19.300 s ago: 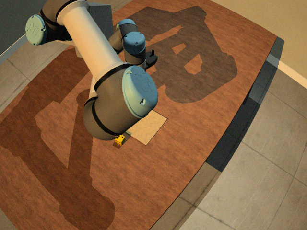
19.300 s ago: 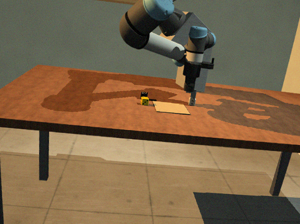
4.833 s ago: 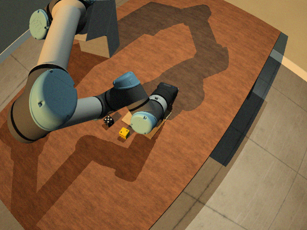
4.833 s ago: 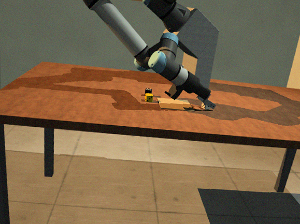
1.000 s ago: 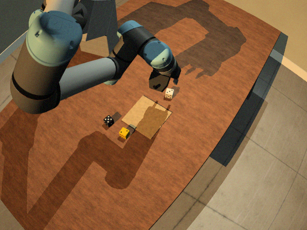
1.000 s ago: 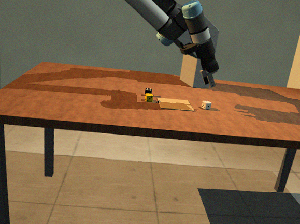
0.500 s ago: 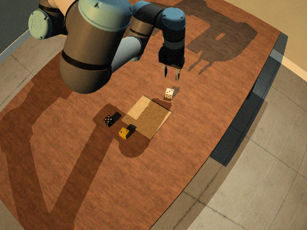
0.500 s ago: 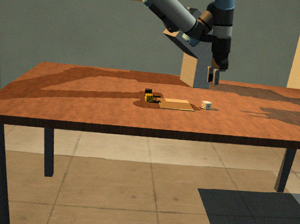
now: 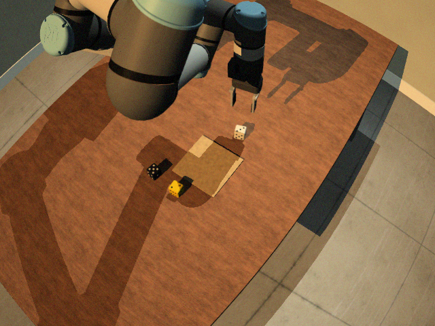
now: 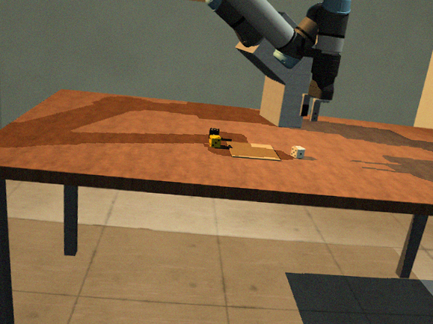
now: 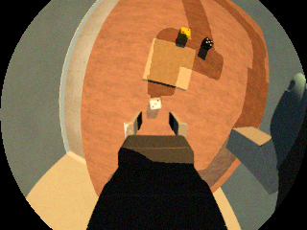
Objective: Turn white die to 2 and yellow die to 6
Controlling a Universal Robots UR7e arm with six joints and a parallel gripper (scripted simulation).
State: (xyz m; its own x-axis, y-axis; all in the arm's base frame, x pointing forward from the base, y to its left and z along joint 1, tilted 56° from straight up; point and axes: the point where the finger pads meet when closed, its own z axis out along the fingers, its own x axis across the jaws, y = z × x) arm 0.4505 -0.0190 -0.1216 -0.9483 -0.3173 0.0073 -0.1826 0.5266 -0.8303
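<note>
Now: hand 12 cm above the white die and 1 cm to the left of it. Round my hand: yellow die: 26 cm to the right, 12 cm below, 4 cm behind; tan mat: 15 cm to the right, 13 cm below, 2 cm behind; black die: 25 cm to the right, 12 cm below, 12 cm behind.
</note>
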